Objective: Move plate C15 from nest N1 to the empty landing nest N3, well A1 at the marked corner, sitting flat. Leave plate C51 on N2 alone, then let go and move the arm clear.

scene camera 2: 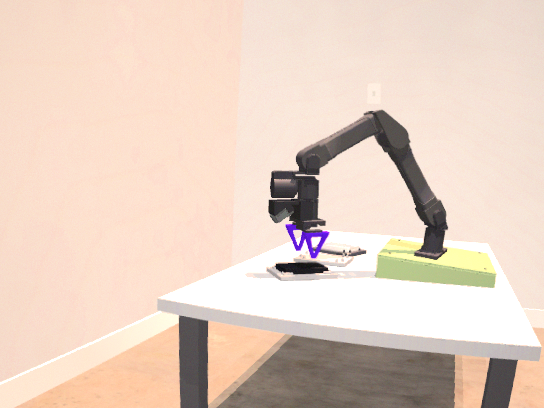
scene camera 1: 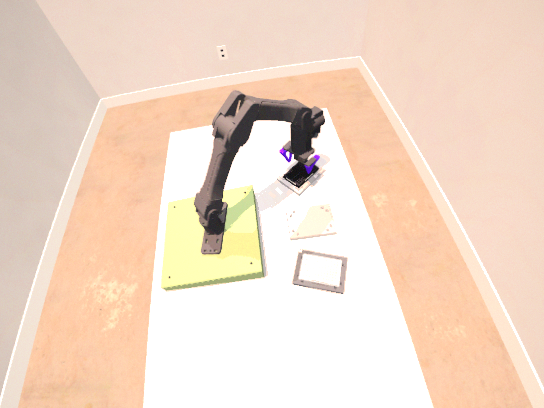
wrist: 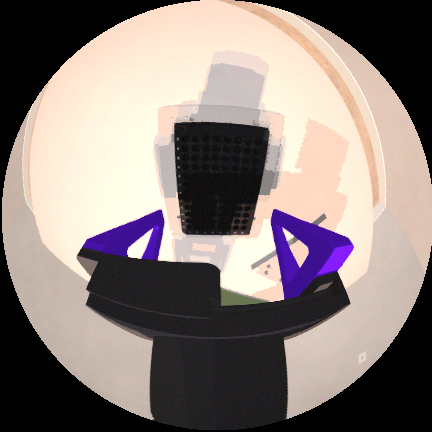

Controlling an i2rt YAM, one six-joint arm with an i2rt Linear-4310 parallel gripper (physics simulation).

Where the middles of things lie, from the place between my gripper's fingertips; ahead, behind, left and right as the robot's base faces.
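Relative to my hand, the pale tray (scene camera 1: 318, 269) is 400 mm to the right, 60 mm ahead and 40 mm below. The black perforated plate (wrist: 218, 165), which I also see, is 40 mm below my hand and 10 mm ahead of it.
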